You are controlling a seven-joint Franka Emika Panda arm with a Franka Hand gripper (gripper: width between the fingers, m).
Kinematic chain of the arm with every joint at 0, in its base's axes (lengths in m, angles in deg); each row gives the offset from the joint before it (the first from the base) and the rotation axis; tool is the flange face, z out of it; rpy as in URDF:
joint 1: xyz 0 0 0.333 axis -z
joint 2: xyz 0 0 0 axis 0.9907 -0.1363 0
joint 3: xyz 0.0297 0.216 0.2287 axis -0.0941 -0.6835 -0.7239
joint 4: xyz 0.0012 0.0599 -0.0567 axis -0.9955 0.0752 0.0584
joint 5: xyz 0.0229 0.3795 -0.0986 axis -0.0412 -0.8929 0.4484
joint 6: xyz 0 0 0 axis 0.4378 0.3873 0.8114
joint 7: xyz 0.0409 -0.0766 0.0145 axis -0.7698 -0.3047 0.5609
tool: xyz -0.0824 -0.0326 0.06 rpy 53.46 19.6 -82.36
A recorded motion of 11 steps. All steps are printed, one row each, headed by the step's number.
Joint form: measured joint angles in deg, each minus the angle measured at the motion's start. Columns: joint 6, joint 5, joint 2, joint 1, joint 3, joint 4, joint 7.
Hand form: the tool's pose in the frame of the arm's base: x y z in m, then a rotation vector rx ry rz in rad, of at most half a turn. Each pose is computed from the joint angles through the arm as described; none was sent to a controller.
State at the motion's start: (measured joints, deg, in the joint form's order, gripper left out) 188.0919 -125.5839 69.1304 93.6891 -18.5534 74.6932 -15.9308
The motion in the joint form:
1: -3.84 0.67 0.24 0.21 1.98 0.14 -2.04
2: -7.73 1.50 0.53 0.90 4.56 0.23 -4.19
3: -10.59 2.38 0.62 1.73 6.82 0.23 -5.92
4: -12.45 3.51 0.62 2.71 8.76 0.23 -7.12
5: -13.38 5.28 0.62 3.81 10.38 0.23 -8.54
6: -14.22 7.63 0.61 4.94 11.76 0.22 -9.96
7: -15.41 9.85 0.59 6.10 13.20 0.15 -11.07
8: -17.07 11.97 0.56 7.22 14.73 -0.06 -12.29
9: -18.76 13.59 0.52 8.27 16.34 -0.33 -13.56
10: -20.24 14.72 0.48 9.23 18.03 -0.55 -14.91
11: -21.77 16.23 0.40 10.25 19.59 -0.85 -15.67
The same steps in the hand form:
1: 0.4048 0.0939 0.4155 -2.4922 -0.6173 -0.4577
2: 0.4025 0.0771 0.4156 -2.4593 -0.6314 -0.4294
3: 0.4010 0.0601 0.4158 -2.4367 -0.6343 -0.4146
4: 0.4001 0.0424 0.4157 -2.4290 -0.6271 -0.4087
5: 0.3993 0.0242 0.4156 -2.4379 -0.6339 -0.4119
6: 0.3975 0.0069 0.4150 -2.4536 -0.6529 -0.4076
7: 0.3948 -0.0102 0.4144 -2.4652 -0.6626 -0.3968
8: 0.3912 -0.0268 0.4145 -2.4691 -0.6743 -0.3824
9: 0.3872 -0.0430 0.4151 -2.4667 -0.6791 -0.3744
10: 0.3829 -0.0590 0.4158 -2.4606 -0.6770 -0.3754
11: 0.3779 -0.0746 0.4163 -2.4604 -0.6687 -0.3667

